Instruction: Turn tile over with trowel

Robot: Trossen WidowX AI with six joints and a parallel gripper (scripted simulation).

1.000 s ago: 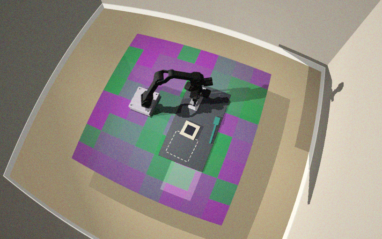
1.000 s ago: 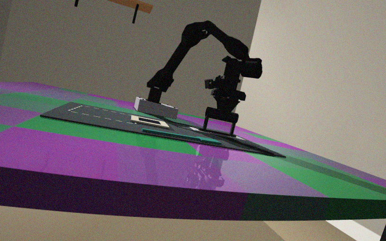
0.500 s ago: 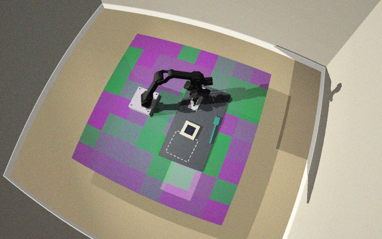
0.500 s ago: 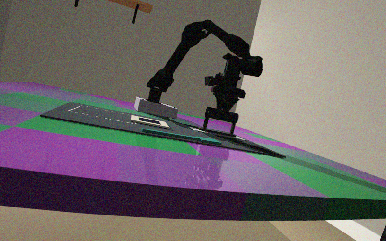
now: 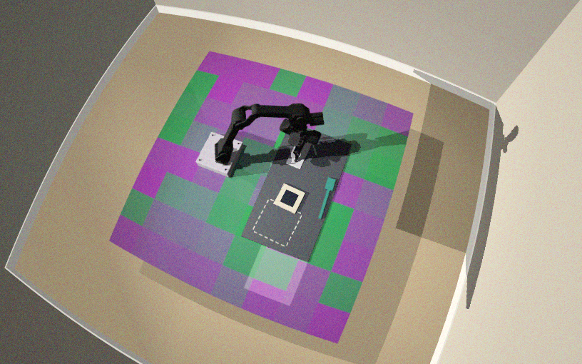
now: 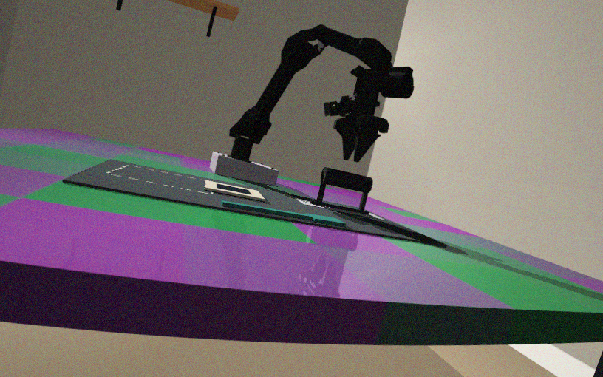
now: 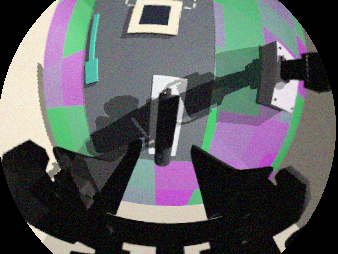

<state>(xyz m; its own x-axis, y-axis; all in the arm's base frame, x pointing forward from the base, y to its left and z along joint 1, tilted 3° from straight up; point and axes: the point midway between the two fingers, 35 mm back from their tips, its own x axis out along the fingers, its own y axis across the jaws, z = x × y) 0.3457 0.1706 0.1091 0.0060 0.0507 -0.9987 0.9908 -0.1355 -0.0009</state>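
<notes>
Now: the small trowel 80 mm below my gripper tip and 20 mm to the right of it. The rest, counted from my gripper tip: teal trowel-shaped tool: 190 mm to the right, 190 mm ahead, 110 mm below; grey mat: 200 mm to the right, 140 mm below, 50 mm ahead; tile: 260 mm to the right, 110 mm below, 30 mm ahead.
</notes>
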